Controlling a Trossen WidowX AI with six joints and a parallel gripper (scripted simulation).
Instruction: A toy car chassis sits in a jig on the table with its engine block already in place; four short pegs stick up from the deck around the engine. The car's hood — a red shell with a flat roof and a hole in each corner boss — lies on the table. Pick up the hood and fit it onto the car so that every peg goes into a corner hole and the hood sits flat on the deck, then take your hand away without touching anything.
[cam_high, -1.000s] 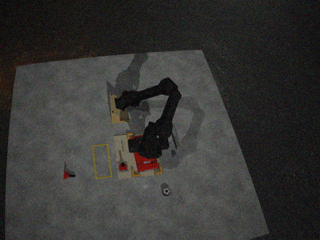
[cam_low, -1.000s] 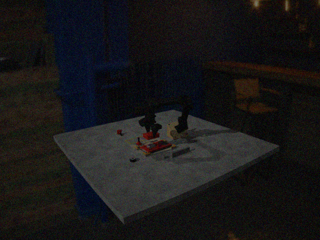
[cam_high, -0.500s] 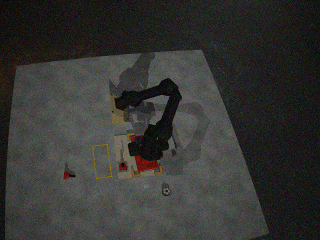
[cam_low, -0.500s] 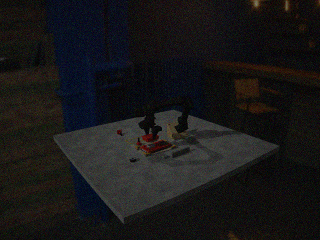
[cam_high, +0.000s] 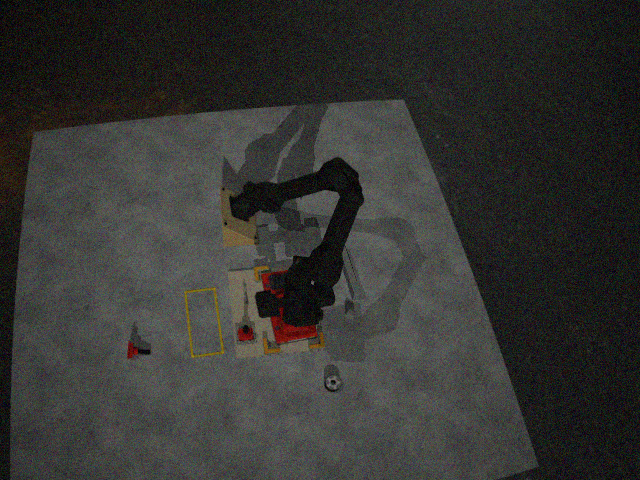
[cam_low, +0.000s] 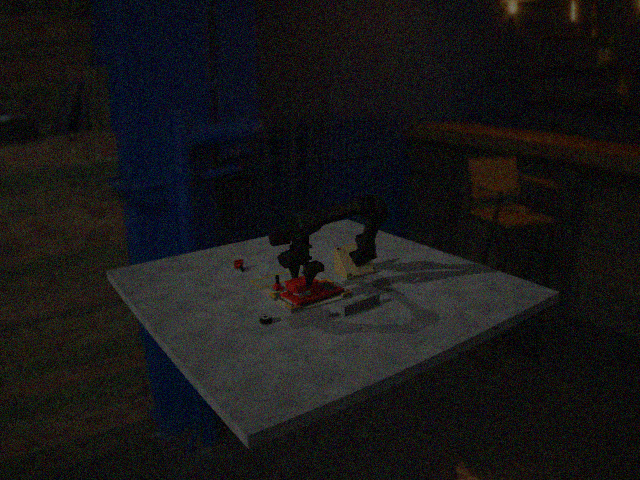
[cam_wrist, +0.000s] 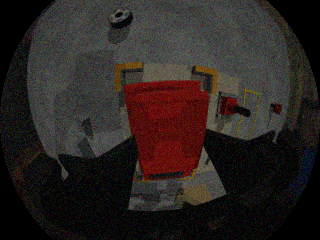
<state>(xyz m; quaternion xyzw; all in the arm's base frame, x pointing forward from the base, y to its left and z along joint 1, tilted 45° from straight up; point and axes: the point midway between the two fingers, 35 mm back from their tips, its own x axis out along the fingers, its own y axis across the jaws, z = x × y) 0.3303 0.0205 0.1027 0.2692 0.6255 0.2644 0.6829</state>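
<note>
My gripper tip is 30 mm above the grey engine block and 10 mm to the right of it. The rest, counted from my gripper tip: red hood 10 mm above; then cream jig plate 50 mm below, 30 mm behind, 20 mm to the right; then grey bar 180 mm to the left, 110 mm behind, 40 mm below.
</note>
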